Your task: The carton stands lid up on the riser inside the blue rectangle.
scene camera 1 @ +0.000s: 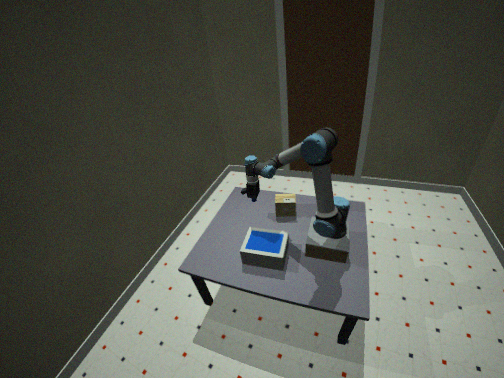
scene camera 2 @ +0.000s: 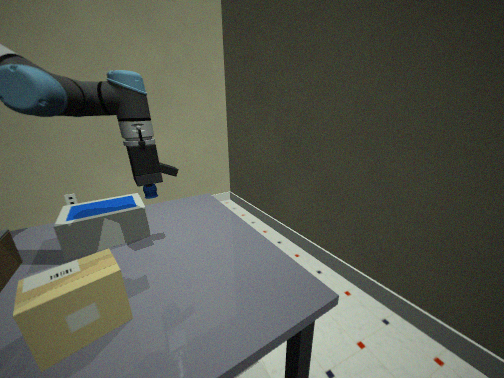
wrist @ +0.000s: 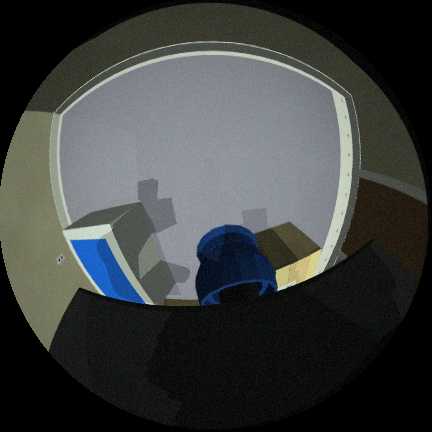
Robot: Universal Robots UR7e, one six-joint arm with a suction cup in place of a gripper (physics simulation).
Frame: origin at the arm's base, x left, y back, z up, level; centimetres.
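Seen in the pictures: end effector, tool point: (scene camera 1: 254, 200) (scene camera 2: 151, 196) (wrist: 227, 251).
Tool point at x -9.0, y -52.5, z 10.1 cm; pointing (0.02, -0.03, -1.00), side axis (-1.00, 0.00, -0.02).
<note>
Offsets run from my tool point to a thing's top centre. Level surfaces: height alone.
The tan carton {dx -15.3, dy +18.2, dz -7.8 cm} (scene camera 1: 285, 207) (scene camera 2: 75, 310) (wrist: 287, 245) stands on the table, apart from the riser, with its taped face and barcode label upward. The pale grey riser {dx +26.3, dy +13.3, dz -8.8 cm} (scene camera 1: 264, 260) (scene camera 2: 135, 225) (wrist: 90, 232) stands on the table. The blue rectangle {dx +26.3, dy +13.3, dz -8.8 cm} (scene camera 1: 264, 242) (scene camera 2: 102, 208) (wrist: 90, 252) lies on its top and bears no object; a shadow crosses part of it. My gripper's blue suction cup (scene camera 1: 254, 199) (scene camera 2: 150, 191) (wrist: 227, 240) is open and empty. It hangs above the table, left of the carton in scene camera 1, touching neither carton nor riser.
The grey table {dz -20.8 cm} (scene camera 1: 220, 250) (scene camera 2: 200, 275) (wrist: 215, 125) bears everything. The robot's base block (scene camera 1: 326, 251) stands to the right of the riser in scene camera 1. My arm (scene camera 1: 322, 190) reaches from it past the carton. Walls stand behind the table.
</note>
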